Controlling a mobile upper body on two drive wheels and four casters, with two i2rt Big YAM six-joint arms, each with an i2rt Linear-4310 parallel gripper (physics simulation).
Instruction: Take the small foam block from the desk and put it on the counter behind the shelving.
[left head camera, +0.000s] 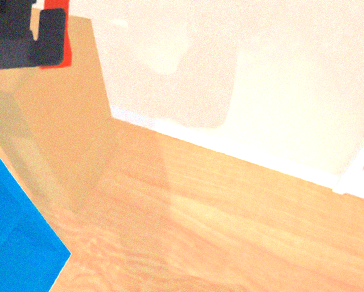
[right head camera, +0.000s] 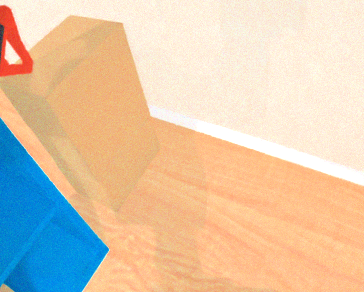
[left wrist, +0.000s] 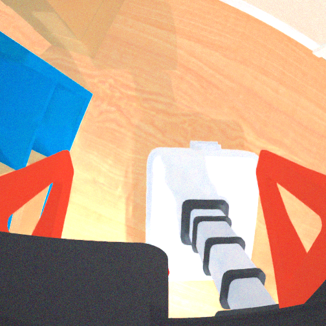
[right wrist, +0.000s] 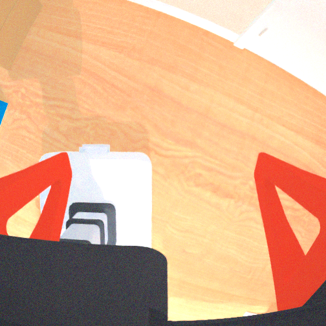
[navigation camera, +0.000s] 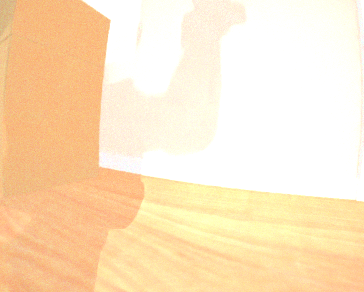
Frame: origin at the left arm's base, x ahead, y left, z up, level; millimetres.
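Where they show: left gripper, fingertip midpoint: (left head camera: 25, 62).
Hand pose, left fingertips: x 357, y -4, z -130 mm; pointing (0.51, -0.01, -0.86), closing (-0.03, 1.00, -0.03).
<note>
After its pixels a point has its place.
The small foam block, the desk, the counter and the shelving cannot be made out in any view. My left gripper (left wrist: 164, 160) is open and empty, its red fingers wide apart above the wooden floor and the robot's own white base. A red and black finger of it shows at the upper left of the left head camera view, and a red finger at the left edge of the right head camera view. My right gripper (right wrist: 162, 162) is open and empty, with its left finger in front of the white base and its right finger over the floor.
A tan box-like block (left head camera: 75, 110) {y 276, x 1014, z -898 mm} (right head camera: 100, 100) {y 282, x 982, z -799 mm} (right wrist: 17, 30) (navigation camera: 55, 100) {y 288, x 983, z -1069 mm} stands at the left near the pale wall (left head camera: 300, 100) {y -655, x 1095, z -903 mm} (right head camera: 250, 75) {y -299, x 1235, z -908 mm}. A blue angular object (left head camera: 25, 225) {y 452, x 600, z -1112 mm} (right head camera: 35, 200) {y 445, x 568, z -877 mm} (left wrist: 30, 95) lies at the left. The robot's white base (left wrist: 165, 210) (right wrist: 130, 195) is below the grippers.
</note>
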